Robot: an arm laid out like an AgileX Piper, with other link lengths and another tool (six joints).
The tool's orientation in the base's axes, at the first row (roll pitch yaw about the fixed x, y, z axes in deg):
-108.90 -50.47 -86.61
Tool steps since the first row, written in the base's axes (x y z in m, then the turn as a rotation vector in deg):
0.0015 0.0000 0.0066 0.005 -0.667 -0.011
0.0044 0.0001 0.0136 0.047 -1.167 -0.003
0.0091 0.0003 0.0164 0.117 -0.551 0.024
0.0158 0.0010 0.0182 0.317 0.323 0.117
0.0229 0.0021 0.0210 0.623 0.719 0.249
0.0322 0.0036 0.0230 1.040 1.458 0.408
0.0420 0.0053 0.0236 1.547 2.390 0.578
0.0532 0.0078 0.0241 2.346 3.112 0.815
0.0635 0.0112 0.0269 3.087 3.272 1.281
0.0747 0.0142 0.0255 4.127 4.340 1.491
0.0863 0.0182 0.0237 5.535 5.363 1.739
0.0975 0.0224 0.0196 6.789 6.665 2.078
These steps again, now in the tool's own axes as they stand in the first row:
0.0051 -0.0044 0.0001 0.415 0.504 0.136
0.0106 -0.0095 0.0014 0.741 0.861 0.271
0.0128 -0.0126 0.0053 0.373 0.365 0.214
0.0140 -0.0161 0.0112 -0.103 -0.401 0.217
0.0157 -0.0206 0.0172 -0.241 -0.862 0.407
0.0167 -0.0256 0.0254 -0.573 -1.627 0.631
0.0164 -0.0299 0.0344 -1.015 -2.568 0.902
0.0156 -0.0353 0.0446 -1.260 -3.475 1.480
0.0160 -0.0424 0.0532 -0.975 -4.082 2.064
0.0135 -0.0469 0.0636 -1.452 -5.299 2.812
0.0100 -0.0521 0.0744 -1.858 -6.607 3.913
0.0046 -0.0559 0.0851 -2.376 -8.136 4.794

